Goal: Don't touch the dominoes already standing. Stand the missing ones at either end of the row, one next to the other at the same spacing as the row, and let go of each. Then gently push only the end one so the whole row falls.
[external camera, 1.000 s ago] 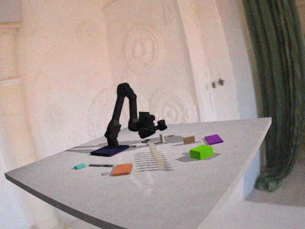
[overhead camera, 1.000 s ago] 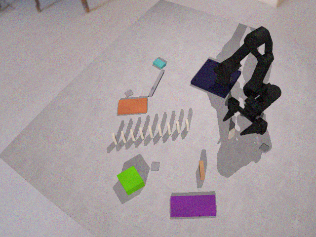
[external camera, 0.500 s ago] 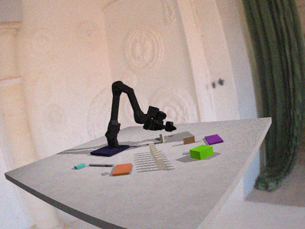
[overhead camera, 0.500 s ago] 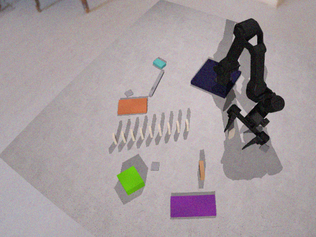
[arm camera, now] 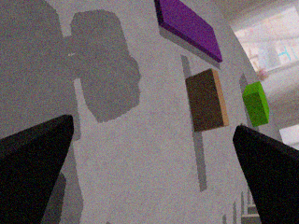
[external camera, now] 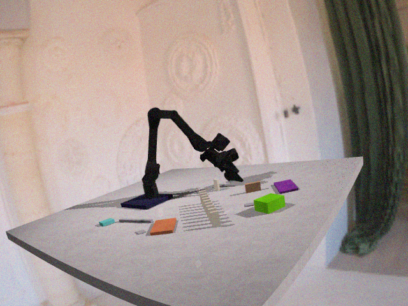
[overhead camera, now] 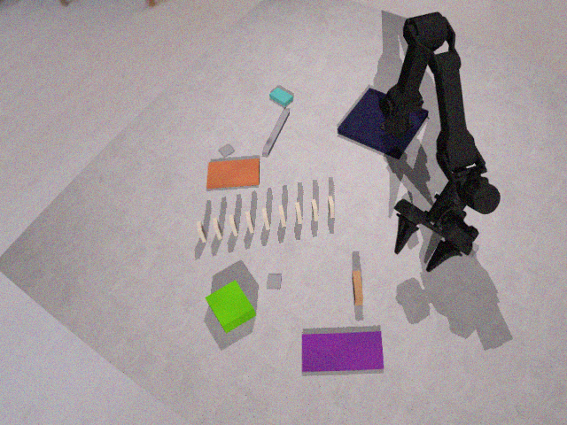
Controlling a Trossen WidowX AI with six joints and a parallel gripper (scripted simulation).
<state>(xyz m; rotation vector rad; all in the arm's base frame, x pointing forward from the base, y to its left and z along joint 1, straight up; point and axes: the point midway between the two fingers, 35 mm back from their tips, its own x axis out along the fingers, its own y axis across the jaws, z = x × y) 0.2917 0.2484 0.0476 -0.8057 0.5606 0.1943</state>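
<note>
Right now my gripper tip is 100 mm short of the tan block, 60 mm to the left of it and 30 mm above it. The rest, counted from my gripper tip: orange slab: 30 mm ahead, 490 mm to the right, 40 mm below; green cube: 300 mm ahead, 240 mm to the right, 30 mm below; purple slab: 230 mm ahead, 10 mm to the right, 40 mm below.
</note>
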